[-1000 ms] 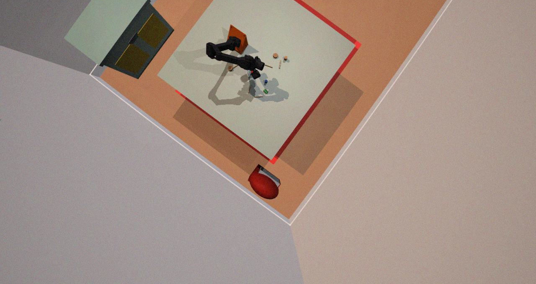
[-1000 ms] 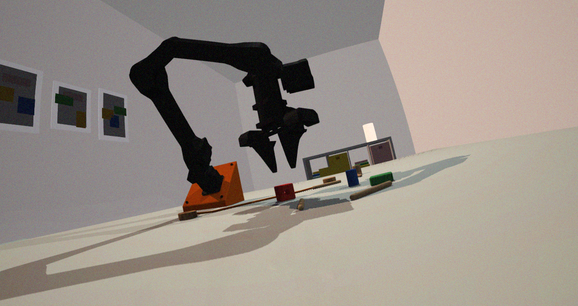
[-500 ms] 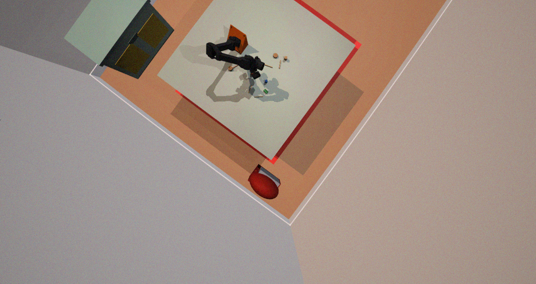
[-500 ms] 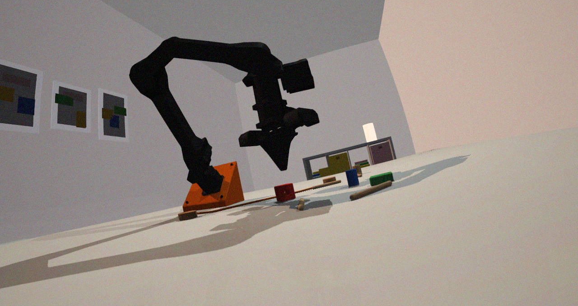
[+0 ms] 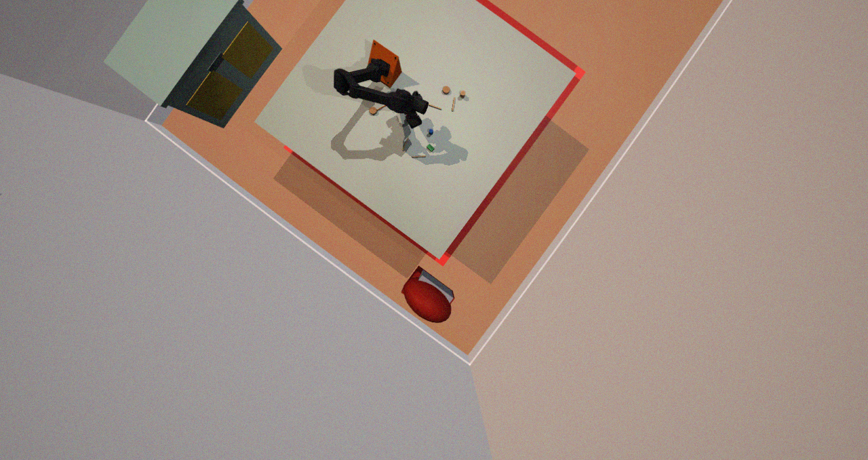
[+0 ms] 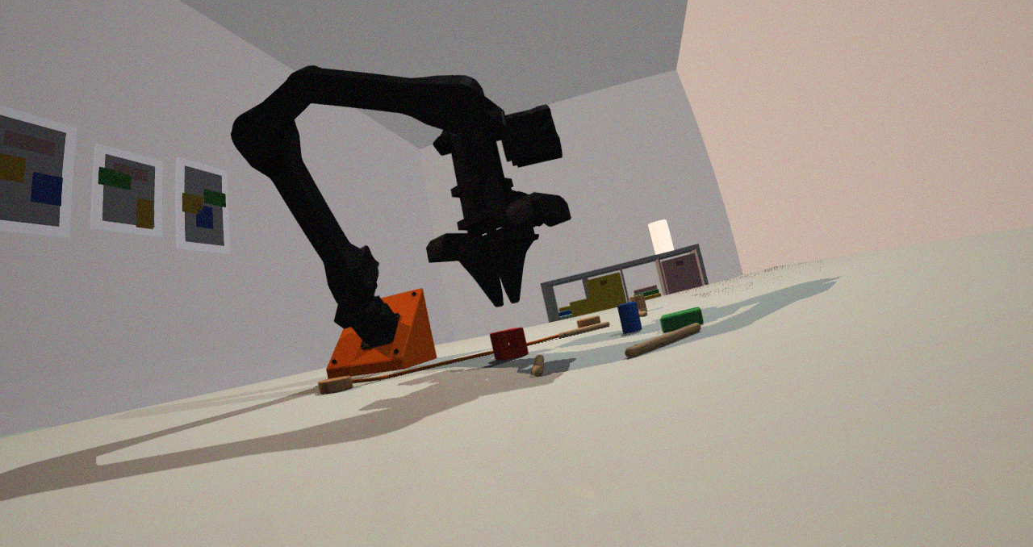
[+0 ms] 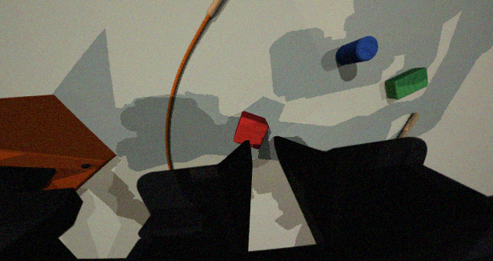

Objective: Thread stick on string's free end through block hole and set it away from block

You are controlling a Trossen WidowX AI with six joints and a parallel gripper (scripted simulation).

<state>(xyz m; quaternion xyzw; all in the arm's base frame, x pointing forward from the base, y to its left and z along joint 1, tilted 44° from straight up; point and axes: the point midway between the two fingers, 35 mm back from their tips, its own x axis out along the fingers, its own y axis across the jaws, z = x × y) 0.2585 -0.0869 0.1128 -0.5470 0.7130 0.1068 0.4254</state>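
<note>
My gripper tip is now 40 mm above the red block and 10 mm past it. Also, from my gripper tip: green block (170 mm ahead, 70 mm to the right, 50 mm below); then round wooden button (200 mm behind, 70 mm to the right, 50 mm below); then blue cylinder (130 mm ahead, 40 mm below).
</note>
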